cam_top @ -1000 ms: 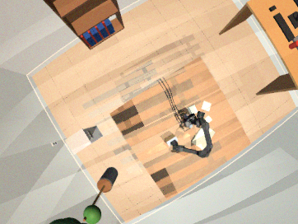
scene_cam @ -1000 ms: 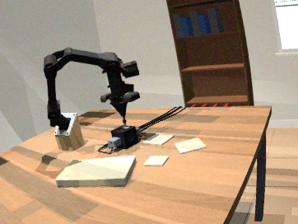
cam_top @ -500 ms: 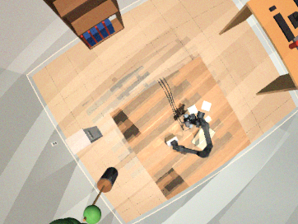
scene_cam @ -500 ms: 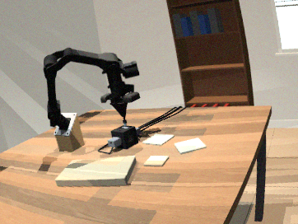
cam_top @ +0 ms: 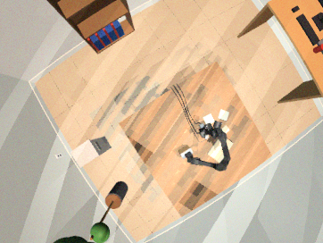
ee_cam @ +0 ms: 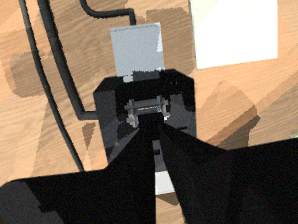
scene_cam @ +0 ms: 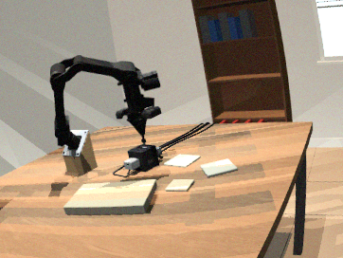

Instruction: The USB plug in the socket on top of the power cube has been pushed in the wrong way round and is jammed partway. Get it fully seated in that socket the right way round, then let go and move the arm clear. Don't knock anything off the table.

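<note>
Right now my gripper tip is 2 cm above the dark USB plug. Also, from my gripper tip: silver-framed socket 5 cm below; flat white slab 29 cm to the right, 11 cm below, 6 cm ahead.
</note>
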